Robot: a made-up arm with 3 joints. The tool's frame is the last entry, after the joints.
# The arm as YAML. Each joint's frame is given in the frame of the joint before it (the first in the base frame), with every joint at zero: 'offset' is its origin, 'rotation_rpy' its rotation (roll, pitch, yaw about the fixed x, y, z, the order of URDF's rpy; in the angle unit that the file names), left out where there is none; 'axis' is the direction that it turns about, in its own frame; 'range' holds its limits. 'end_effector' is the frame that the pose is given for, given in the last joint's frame.
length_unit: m
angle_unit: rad
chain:
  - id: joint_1
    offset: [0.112, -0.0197, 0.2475]
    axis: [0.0, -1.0, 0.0]
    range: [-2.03, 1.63]
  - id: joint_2
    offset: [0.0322, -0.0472, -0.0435]
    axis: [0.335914, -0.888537, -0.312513]
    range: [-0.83, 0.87]
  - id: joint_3
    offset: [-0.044, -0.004, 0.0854]
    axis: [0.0, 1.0, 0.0]
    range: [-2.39, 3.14]
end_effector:
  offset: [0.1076, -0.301, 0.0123]
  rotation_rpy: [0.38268, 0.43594, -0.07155]
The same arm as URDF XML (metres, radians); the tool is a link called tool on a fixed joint. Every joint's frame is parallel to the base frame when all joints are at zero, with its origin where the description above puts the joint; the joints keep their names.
<robot name="arm">
  <joint name="tool_fixed" type="fixed">
    <parent link="link3"/>
    <child link="tool"/>
    <origin xyz="0.1076 -0.301 0.0123" rpy="0.3827 0.4359 -0.0715"/>
  </joint>
  <joint name="joint_3" type="revolute">
    <parent link="link2"/>
    <child link="link3"/>
    <origin xyz="-0.044 -0.004 0.0854" rpy="0 0 0"/>
    <axis xyz="0 1 0"/>
    <limit lower="-2.39" upper="3.14"/>
  </joint>
  <joint name="joint_2" type="revolute">
    <parent link="link1"/>
    <child link="link2"/>
    <origin xyz="0.0322 -0.0472 -0.0435" rpy="0 0 0"/>
    <axis xyz="0.335914 -0.888537 -0.312513"/>
    <limit lower="-0.83" upper="0.87"/>
  </joint>
  <joint name="joint_1" type="revolute">
    <parent link="base_link"/>
    <child link="link1"/>
    <origin xyz="0.112 -0.0197 0.2475" rpy="0 0 0"/>
    <axis xyz="0 -1 0"/>
    <limit lower="-2.03" upper="1.63"/>
  </joint>
  <link name="base_link"/>
  <link name="link1"/>
  <link name="link2"/>
  <link name="link3"/>
  <link name="tool"/>
</robot>

